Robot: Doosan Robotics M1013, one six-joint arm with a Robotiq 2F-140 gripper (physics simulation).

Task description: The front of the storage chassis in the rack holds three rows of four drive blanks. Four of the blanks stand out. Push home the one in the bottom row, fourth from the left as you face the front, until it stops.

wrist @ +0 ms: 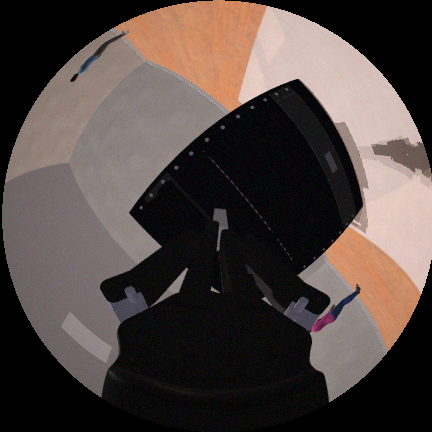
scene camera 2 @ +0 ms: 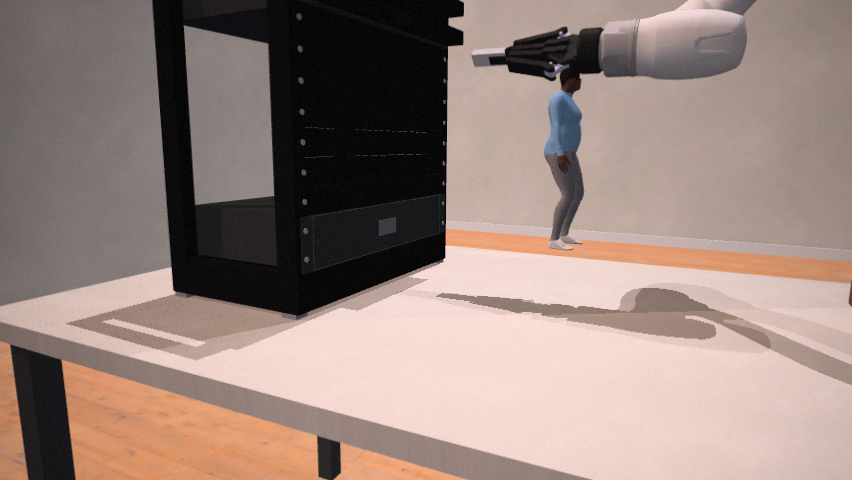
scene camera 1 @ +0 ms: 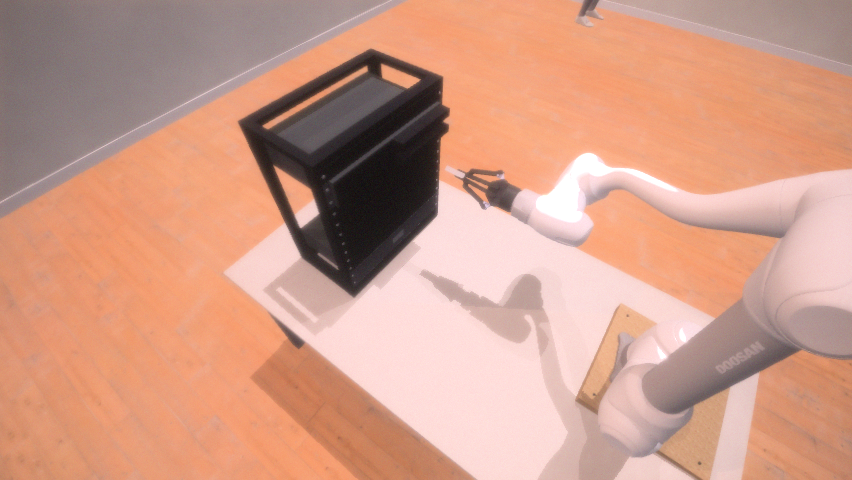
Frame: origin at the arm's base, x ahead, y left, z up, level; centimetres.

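Where they show: gripper, fingertip midpoint: [wrist: 218,217] [scene camera 2: 474,58] [scene camera 1: 447,168].
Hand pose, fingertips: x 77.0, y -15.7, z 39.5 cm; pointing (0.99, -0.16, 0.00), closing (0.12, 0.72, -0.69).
Observation:
After its pixels a point has its place.
The rack [scene camera 1: 334,238] @(x 96.6, y 18.1, z 32.3 cm) [scene camera 2: 288,178] @(x 97.3, y 17.9, z 18.4 cm) [wrist: 215,134] @(x 86.6, y -28.9, z 30.4 cm) stands on the table, its front towards the arm. The chassis front is almost black, so its rows and single blanks cannot be told apart, and the bottom-row fourth blank cannot be made out. A dark block [scene camera 1: 420,141] @(x 85.9, y -15.4, z 46.6 cm) stands out below a long ledge near the upper right of the front; a block end [scene camera 2: 456,36] @(x 82.5, y -23.8, z 45.1 cm) also shows in scene camera 2. My gripper [scene camera 1: 456,172] @(x 77.0, y -15.7, z 39.4 cm) [scene camera 2: 488,57] @(x 77.0, y -15.7, z 39.4 cm) [wrist: 218,217] @(x 77.0, y -15.7, z 39.4 cm) is shut and empty, its pale tips pointing at the rack. In scene camera 2 a gap shows between the tips and the rack's right edge.
A grey panel [scene camera 1: 398,236] @(x 91.1, y -6.6, z 8.0 cm) [scene camera 2: 351,233] @(x 93.4, y 4.7, z 8.3 cm) [wrist: 320,145] @(x 90.0, y -12.1, z 8.9 cm) with a small light plate crosses the rack's lower front. The white table [scene camera 1: 381,351] @(x 77.6, y 30.6, z -3.3 cm) [scene camera 2: 476,381] @(x 65.5, y 31.5, z -3.4 cm) [wrist: 395,110] carries the rack and the arm's wooden base board [scene camera 1: 608,339] @(x 11.7, y -4.7, z 0.7 cm). A person in blue [scene camera 2: 563,125] stands beyond the table.

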